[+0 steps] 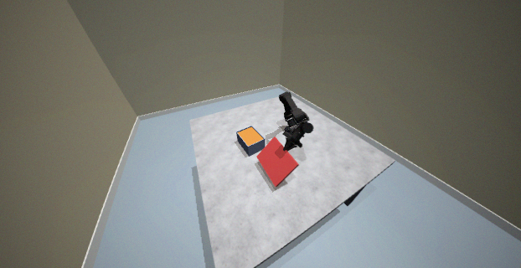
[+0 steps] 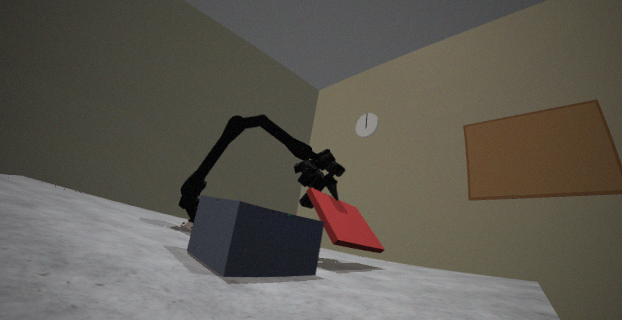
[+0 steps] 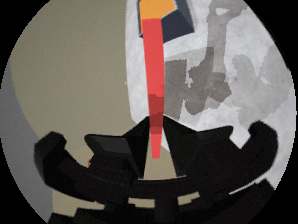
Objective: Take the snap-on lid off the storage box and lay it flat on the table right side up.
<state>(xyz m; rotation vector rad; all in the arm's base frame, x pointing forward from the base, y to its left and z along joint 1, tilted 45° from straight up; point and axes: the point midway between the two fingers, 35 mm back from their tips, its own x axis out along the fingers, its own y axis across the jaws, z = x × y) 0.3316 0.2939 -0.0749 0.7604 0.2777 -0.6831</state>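
Now: the lid 60 mm ahead of my gripper tip, 10 mm to the right of it and 60 mm below it. Round my gripper tip: dark blue storage box: 60 mm ahead, 320 mm to the right, 130 mm below.
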